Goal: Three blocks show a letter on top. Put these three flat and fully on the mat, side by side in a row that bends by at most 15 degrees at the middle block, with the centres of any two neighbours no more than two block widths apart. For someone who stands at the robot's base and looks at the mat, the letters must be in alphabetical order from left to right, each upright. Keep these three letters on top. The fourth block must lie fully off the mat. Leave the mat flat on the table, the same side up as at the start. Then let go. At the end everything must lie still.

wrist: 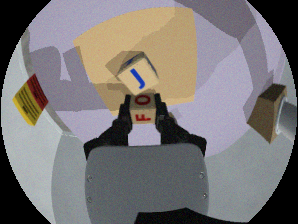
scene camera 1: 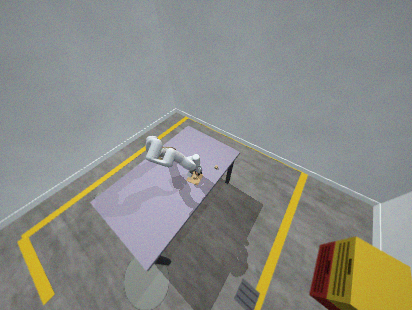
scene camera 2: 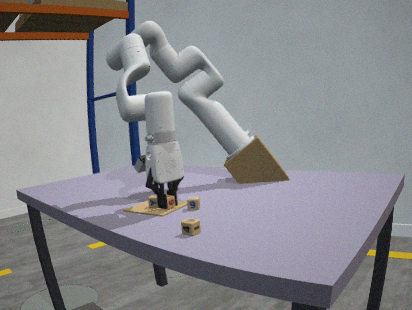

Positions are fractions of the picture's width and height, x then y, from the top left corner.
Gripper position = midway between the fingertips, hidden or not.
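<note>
The gripper (scene camera 2: 0.41,0.67) is visible, and the wrist view offers a sight of the gripper (wrist: 0.48,0.45) as well. The scene also has a tan mat (wrist: 0.57,0.19).
</note>
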